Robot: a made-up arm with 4 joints.
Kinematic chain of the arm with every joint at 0, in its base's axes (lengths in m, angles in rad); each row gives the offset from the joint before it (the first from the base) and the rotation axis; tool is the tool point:
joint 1: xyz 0 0 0.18 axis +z
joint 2: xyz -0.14 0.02 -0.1 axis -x
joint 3: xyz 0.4 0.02 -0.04 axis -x
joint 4: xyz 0.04 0 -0.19 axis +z
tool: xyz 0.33 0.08 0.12
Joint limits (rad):
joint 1: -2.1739..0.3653
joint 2: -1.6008..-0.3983
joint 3: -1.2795..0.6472
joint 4: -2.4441..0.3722
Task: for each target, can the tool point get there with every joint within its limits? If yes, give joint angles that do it. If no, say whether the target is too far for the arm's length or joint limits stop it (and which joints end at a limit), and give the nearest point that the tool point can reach.
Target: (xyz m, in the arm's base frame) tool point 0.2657 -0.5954 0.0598
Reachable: yes | joints -1.3658 -1.3359 -0.3853 -0.3598
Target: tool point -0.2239 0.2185 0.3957
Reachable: no: joint limits stop it (at a limit: joint 1, joint 2, joint 3, joint 4) | nearest point -0.0300 0.3541 0.0982 | short by 0.380 m
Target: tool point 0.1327 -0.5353 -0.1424
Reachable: yes | joints -1.7819 -1.1590 -0.8327 -1.1946
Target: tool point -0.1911 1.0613 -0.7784
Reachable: no: too far | nearest point 0.1424 0.3933 -0.1648 | short by 0.966 m
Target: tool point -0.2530 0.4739 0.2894
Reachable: no: joint limits stop it (at a limit: joint 1, joint 2, joint 3, joint 4) | nearest point -0.0300 0.3541 0.0982 | short by 0.317 m
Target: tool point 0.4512 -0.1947 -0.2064
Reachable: yes | joints -0.6689 -1.2501 -0.2961 -1.2682
